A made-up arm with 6 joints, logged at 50 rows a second.
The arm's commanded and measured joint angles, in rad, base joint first. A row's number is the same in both.
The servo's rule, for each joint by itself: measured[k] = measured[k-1] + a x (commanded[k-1-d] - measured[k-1]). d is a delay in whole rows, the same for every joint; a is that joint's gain. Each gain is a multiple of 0.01, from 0.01 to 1. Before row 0 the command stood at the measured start. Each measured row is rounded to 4 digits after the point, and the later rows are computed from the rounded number. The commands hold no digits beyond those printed.
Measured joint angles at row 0: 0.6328 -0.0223 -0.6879 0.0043 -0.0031 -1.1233
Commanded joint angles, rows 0 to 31: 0.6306 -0.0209 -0.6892 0.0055 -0.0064 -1.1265; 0.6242 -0.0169 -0.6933 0.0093 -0.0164 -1.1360; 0.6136 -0.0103 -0.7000 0.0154 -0.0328 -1.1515; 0.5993 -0.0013 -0.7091 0.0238 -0.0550 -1.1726; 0.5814 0.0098 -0.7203 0.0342 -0.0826 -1.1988; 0.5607 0.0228 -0.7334 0.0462 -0.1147 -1.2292; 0.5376 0.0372 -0.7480 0.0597 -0.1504 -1.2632; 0.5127 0.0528 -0.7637 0.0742 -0.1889 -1.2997; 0.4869 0.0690 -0.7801 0.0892 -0.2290 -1.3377; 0.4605 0.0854 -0.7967 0.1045 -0.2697 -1.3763; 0.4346 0.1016 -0.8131 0.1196 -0.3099 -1.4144; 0.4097 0.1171 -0.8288 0.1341 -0.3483 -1.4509; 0.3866 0.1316 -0.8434 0.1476 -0.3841 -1.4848; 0.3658 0.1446 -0.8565 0.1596 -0.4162 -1.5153; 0.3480 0.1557 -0.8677 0.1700 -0.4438 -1.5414; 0.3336 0.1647 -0.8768 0.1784 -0.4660 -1.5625; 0.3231 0.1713 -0.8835 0.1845 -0.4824 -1.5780; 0.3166 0.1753 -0.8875 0.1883 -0.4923 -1.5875; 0.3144 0.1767 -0.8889 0.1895 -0.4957 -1.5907; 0.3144 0.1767 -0.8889 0.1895 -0.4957 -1.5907; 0.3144 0.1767 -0.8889 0.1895 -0.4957 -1.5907; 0.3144 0.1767 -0.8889 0.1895 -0.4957 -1.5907; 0.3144 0.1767 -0.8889 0.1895 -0.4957 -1.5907; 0.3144 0.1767 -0.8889 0.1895 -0.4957 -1.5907; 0.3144 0.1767 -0.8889 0.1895 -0.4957 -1.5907; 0.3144 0.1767 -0.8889 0.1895 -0.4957 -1.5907; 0.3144 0.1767 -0.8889 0.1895 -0.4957 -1.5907; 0.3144 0.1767 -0.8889 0.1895 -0.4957 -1.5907; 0.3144 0.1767 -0.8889 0.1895 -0.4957 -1.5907; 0.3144 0.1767 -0.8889 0.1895 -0.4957 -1.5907; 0.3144 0.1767 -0.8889 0.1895 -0.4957 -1.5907; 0.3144 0.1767 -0.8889 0.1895 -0.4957 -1.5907
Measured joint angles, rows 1 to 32: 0.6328 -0.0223 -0.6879 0.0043 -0.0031 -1.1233; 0.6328 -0.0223 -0.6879 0.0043 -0.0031 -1.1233; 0.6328 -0.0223 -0.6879 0.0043 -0.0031 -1.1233; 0.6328 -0.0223 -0.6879 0.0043 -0.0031 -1.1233; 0.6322 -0.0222 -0.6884 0.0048 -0.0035 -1.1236; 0.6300 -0.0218 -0.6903 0.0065 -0.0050 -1.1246; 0.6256 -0.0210 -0.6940 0.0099 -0.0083 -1.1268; 0.6185 -0.0196 -0.6997 0.0152 -0.0139 -1.1305; 0.6085 -0.0175 -0.7075 0.0224 -0.0221 -1.1360; 0.5956 -0.0147 -0.7173 0.0314 -0.0332 -1.1435; 0.5799 -0.0111 -0.7290 0.0422 -0.0473 -1.1531; 0.5618 -0.0066 -0.7422 0.0544 -0.0643 -1.1648; 0.5416 -0.0013 -0.7566 0.0676 -0.0841 -1.1786; 0.5197 0.0048 -0.7718 0.0816 -0.1064 -1.1944; 0.4967 0.0116 -0.7875 0.0960 -0.1308 -1.2120; 0.4732 0.0190 -0.8032 0.1105 -0.1569 -1.2311; 0.4498 0.0269 -0.8185 0.1246 -0.1842 -1.2514; 0.4271 0.0351 -0.8329 0.1379 -0.2120 -1.2725; 0.4057 0.0435 -0.8461 0.1501 -0.2398 -1.2940; 0.3862 0.0520 -0.8578 0.1609 -0.2669 -1.3155; 0.3692 0.0604 -0.8676 0.1699 -0.2928 -1.3365; 0.3550 0.0684 -0.8752 0.1769 -0.3167 -1.3566; 0.3440 0.0760 -0.8804 0.1817 -0.3382 -1.3753; 0.3360 0.0830 -0.8836 0.1847 -0.3571 -1.3925; 0.3302 0.0896 -0.8856 0.1865 -0.3737 -1.4084; 0.3259 0.0957 -0.8869 0.1876 -0.3883 -1.4230; 0.3228 0.1014 -0.8877 0.1883 -0.4012 -1.4364; 0.3205 0.1067 -0.8882 0.1888 -0.4125 -1.4487; 0.3189 0.1116 -0.8885 0.1891 -0.4225 -1.4601; 0.3177 0.1162 -0.8887 0.1893 -0.4313 -1.4705; 0.3168 0.1204 -0.8888 0.1894 -0.4390 -1.4801; 0.3162 0.1243 -0.8888 0.1894 -0.4458 -1.4889
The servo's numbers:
d 4
a 0.27 0.07 0.38 0.38 0.12 0.08

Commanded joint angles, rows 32 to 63: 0.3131 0.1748 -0.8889 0.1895 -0.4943 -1.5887; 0.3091 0.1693 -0.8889 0.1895 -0.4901 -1.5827; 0.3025 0.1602 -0.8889 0.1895 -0.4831 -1.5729; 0.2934 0.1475 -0.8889 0.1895 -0.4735 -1.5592; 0.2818 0.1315 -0.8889 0.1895 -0.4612 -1.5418; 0.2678 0.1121 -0.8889 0.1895 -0.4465 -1.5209; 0.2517 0.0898 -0.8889 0.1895 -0.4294 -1.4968; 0.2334 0.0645 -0.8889 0.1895 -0.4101 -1.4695; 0.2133 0.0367 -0.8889 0.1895 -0.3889 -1.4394; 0.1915 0.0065 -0.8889 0.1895 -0.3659 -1.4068; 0.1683 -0.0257 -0.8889 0.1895 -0.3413 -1.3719; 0.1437 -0.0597 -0.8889 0.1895 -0.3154 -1.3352; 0.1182 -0.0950 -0.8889 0.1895 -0.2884 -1.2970; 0.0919 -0.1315 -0.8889 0.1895 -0.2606 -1.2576; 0.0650 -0.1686 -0.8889 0.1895 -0.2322 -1.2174; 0.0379 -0.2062 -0.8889 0.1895 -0.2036 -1.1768; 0.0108 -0.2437 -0.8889 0.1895 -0.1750 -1.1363; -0.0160 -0.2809 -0.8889 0.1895 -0.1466 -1.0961; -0.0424 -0.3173 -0.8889 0.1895 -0.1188 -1.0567; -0.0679 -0.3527 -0.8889 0.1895 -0.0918 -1.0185; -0.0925 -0.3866 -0.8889 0.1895 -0.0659 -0.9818; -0.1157 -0.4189 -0.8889 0.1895 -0.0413 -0.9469; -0.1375 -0.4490 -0.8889 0.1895 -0.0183 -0.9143; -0.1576 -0.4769 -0.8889 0.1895 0.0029 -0.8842; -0.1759 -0.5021 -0.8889 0.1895 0.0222 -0.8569; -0.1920 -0.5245 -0.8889 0.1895 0.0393 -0.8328; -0.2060 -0.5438 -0.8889 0.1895 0.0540 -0.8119; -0.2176 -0.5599 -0.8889 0.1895 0.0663 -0.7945; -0.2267 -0.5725 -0.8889 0.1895 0.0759 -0.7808; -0.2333 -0.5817 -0.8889 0.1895 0.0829 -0.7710; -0.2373 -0.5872 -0.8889 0.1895 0.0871 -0.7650; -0.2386 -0.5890 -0.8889 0.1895 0.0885 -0.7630
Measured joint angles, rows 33 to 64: 0.3157 0.1280 -0.8888 0.1894 -0.4518 -1.4970; 0.3153 0.1314 -0.8888 0.1894 -0.4571 -1.5045; 0.3151 0.1346 -0.8888 0.1894 -0.4617 -1.5114; 0.3149 0.1375 -0.8888 0.1894 -0.4658 -1.5177; 0.3144 0.1401 -0.8888 0.1894 -0.4692 -1.5234; 0.3130 0.1421 -0.8888 0.1894 -0.4717 -1.5281; 0.3102 0.1434 -0.8888 0.1894 -0.4731 -1.5317; 0.3057 0.1437 -0.8888 0.1894 -0.4731 -1.5339; 0.2992 0.1428 -0.8888 0.1894 -0.4717 -1.5345; 0.2907 0.1407 -0.8888 0.1894 -0.4687 -1.5334; 0.2802 0.1371 -0.8888 0.1894 -0.4640 -1.5305; 0.2676 0.1320 -0.8888 0.1894 -0.4575 -1.5256; 0.2529 0.1253 -0.8888 0.1894 -0.4493 -1.5187; 0.2363 0.1170 -0.8888 0.1894 -0.4393 -1.5097; 0.2179 0.1070 -0.8888 0.1894 -0.4275 -1.4987; 0.1979 0.0953 -0.8888 0.1894 -0.4140 -1.4856; 0.1764 0.0820 -0.8888 0.1894 -0.3989 -1.4705; 0.1536 0.0671 -0.8888 0.1894 -0.3823 -1.4535; 0.1297 0.0506 -0.8888 0.1894 -0.3643 -1.4346; 0.1049 0.0326 -0.8888 0.1894 -0.3450 -1.4140; 0.0795 0.0133 -0.8888 0.1894 -0.3246 -1.3918; 0.0537 -0.0073 -0.8888 0.1894 -0.3032 -1.3681; 0.0278 -0.0290 -0.8888 0.1894 -0.2811 -1.3432; 0.0020 -0.0517 -0.8888 0.1894 -0.2584 -1.3172; -0.0235 -0.0751 -0.8888 0.1894 -0.2353 -1.2904; -0.0484 -0.0992 -0.8888 0.1894 -0.2120 -1.2629; -0.0725 -0.1237 -0.8888 0.1894 -0.1888 -1.2350; -0.0955 -0.1484 -0.8888 0.1894 -0.1658 -1.2069; -0.1172 -0.1732 -0.8888 0.1894 -0.1432 -1.1789; -0.1374 -0.1978 -0.8888 0.1894 -0.1213 -1.1512; -0.1559 -0.2220 -0.8888 0.1894 -0.1003 -1.1241; -0.1726 -0.2457 -0.8888 0.1894 -0.0803 -1.0977
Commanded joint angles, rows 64 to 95: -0.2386 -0.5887 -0.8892 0.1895 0.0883 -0.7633; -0.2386 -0.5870 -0.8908 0.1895 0.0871 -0.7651; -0.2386 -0.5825 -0.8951 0.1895 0.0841 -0.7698; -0.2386 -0.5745 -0.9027 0.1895 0.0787 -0.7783; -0.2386 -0.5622 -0.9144 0.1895 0.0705 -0.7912; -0.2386 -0.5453 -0.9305 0.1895 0.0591 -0.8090; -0.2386 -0.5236 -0.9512 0.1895 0.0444 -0.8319; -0.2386 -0.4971 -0.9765 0.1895 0.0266 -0.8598; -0.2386 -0.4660 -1.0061 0.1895 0.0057 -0.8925; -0.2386 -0.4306 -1.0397 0.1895 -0.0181 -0.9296; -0.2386 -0.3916 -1.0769 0.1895 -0.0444 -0.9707; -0.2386 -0.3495 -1.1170 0.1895 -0.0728 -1.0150; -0.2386 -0.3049 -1.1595 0.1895 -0.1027 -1.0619; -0.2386 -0.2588 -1.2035 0.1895 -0.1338 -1.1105; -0.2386 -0.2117 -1.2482 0.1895 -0.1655 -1.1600; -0.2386 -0.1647 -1.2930 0.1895 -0.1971 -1.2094; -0.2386 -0.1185 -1.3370 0.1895 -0.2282 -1.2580; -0.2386 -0.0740 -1.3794 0.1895 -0.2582 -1.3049; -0.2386 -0.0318 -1.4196 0.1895 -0.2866 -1.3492; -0.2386 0.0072 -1.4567 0.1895 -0.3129 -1.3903; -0.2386 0.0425 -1.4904 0.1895 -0.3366 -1.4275; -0.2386 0.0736 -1.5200 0.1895 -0.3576 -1.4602; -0.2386 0.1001 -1.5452 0.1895 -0.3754 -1.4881; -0.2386 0.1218 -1.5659 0.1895 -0.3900 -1.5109; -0.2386 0.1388 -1.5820 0.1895 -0.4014 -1.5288; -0.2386 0.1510 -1.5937 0.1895 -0.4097 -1.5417; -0.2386 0.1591 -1.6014 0.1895 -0.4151 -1.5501; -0.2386 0.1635 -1.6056 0.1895 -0.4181 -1.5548; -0.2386 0.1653 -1.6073 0.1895 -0.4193 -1.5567; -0.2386 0.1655 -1.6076 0.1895 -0.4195 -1.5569; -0.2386 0.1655 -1.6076 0.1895 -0.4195 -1.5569; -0.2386 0.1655 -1.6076 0.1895 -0.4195 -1.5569
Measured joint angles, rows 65 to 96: -0.1872 -0.2686 -0.8888 0.1894 -0.0616 -1.0723; -0.1996 -0.2905 -0.8888 0.1894 -0.0443 -1.0482; -0.2098 -0.3113 -0.8888 0.1894 -0.0285 -1.0255; -0.2176 -0.3307 -0.8888 0.1894 -0.0145 -1.0045; -0.2233 -0.3488 -0.8890 0.1894 -0.0022 -0.9852; -0.2274 -0.3655 -0.8897 0.1894 0.0085 -0.9676; -0.2304 -0.3807 -0.8918 0.1894 0.0176 -0.9518; -0.2326 -0.3943 -0.8959 0.1894 0.0249 -0.9379; -0.2342 -0.4061 -0.9029 0.1894 0.0304 -0.9262; -0.2354 -0.4158 -0.9134 0.1894 0.0338 -0.9168; -0.2363 -0.4233 -0.9278 0.1894 0.0351 -0.9100; -0.2369 -0.4285 -0.9463 0.1894 0.0341 -0.9060; -0.2374 -0.4311 -0.9690 0.1894 0.0307 -0.9049; -0.2377 -0.4311 -0.9959 0.1894 0.0248 -0.9069; -0.2379 -0.4283 -1.0267 0.1894 0.0165 -0.9120; -0.2381 -0.4228 -1.0610 0.1894 0.0058 -0.9202; -0.2382 -0.4145 -1.0984 0.1894 -0.0072 -0.9315; -0.2383 -0.4036 -1.1383 0.1894 -0.0224 -0.9458; -0.2384 -0.3902 -1.1801 0.1894 -0.0396 -0.9629; -0.2385 -0.3744 -1.2230 0.1894 -0.0585 -0.9826; -0.2385 -0.3565 -1.2663 0.1894 -0.0789 -1.0046; -0.2385 -0.3367 -1.3093 0.1894 -0.1004 -1.0286; -0.2385 -0.3154 -1.3512 0.1894 -0.1227 -1.0542; -0.2385 -0.2928 -1.3913 0.1894 -0.1455 -1.0811; -0.2385 -0.2693 -1.4290 0.1894 -0.1684 -1.1088; -0.2385 -0.2453 -1.4636 0.1894 -0.1911 -1.1369; -0.2385 -0.2211 -1.4946 0.1894 -0.2132 -1.1650; -0.2385 -0.1971 -1.5217 0.1894 -0.2344 -1.1927; -0.2385 -0.1736 -1.5446 0.1894 -0.2544 -1.2196; -0.2385 -0.1509 -1.5633 0.1894 -0.2730 -1.2454; -0.2385 -0.1292 -1.5778 0.1894 -0.2901 -1.2698; -0.2385 -0.1087 -1.5884 0.1894 -0.3055 -1.2926
